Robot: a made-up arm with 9 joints. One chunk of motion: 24 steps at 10 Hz.
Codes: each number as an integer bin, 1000 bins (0 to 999) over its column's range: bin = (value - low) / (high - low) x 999, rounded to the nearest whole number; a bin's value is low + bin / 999 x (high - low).
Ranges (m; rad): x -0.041..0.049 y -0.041..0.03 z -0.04..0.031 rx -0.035..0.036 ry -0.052..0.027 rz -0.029..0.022
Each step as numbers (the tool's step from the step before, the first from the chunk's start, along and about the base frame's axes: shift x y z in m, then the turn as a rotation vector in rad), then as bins.
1 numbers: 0.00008 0.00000 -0.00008 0.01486 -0.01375 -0.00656
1 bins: 456 577 562 702 484 440
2 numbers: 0.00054 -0.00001 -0.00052 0.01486 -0.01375 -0.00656
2 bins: 461 577 556 702 484 440
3 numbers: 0.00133 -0.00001 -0.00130 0.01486 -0.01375 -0.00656
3 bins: 470 577 545 702 484 440
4 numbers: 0.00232 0.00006 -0.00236 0.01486 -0.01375 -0.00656
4 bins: 481 578 530 702 484 440
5 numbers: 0.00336 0.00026 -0.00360 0.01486 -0.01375 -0.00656
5 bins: 492 581 512 702 484 440
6 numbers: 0.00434 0.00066 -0.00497 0.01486 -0.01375 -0.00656
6 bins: 503 586 493 702 484 440
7 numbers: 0.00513 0.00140 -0.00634 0.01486 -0.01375 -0.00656
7 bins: 512 597 474 702 484 440
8 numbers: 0.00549 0.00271 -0.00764 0.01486 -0.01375 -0.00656
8 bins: 516 615 455 702 484 440
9 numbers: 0.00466 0.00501 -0.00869 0.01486 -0.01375 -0.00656
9 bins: 507 647 441 702 484 440
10 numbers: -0.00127 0.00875 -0.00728 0.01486 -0.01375 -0.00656
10 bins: 441 700 460 702 484 440
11 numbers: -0.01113 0.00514 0.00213 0.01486 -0.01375 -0.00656
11 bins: 332 649 593 702 484 440
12 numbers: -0.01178 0.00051 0.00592 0.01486 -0.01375 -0.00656
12 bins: 324 584 646 702 484 440
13 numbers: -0.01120 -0.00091 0.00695 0.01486 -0.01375 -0.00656
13 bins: 331 564 661 702 484 440
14 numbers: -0.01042 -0.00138 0.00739 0.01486 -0.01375 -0.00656
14 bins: 339 557 667 702 484 440
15 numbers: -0.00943 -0.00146 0.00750 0.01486 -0.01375 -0.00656
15 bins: 350 556 668 702 484 440
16 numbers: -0.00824 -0.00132 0.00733 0.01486 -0.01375 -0.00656
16 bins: 364 558 666 702 484 440
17 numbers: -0.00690 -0.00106 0.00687 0.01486 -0.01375 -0.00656
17 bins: 379 562 659 702 484 440
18 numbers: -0.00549 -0.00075 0.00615 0.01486 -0.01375 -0.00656
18 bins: 394 566 649 702 484 440
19 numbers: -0.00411 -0.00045 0.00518 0.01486 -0.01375 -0.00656
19 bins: 409 571 636 702 484 440
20 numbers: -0.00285 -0.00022 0.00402 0.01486 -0.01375 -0.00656
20 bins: 423 574 619 702 484 440
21 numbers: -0.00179 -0.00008 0.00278 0.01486 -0.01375 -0.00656
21 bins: 435 576 602 702 484 440
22 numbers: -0.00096 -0.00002 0.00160 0.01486 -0.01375 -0.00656
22 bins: 444 577 585 702 484 440
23 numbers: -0.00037 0.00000 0.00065 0.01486 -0.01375 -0.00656
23 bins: 451 577 572 702 484 440
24 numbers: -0.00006 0.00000 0.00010 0.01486 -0.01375 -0.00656
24 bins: 454 577 564 702 484 440
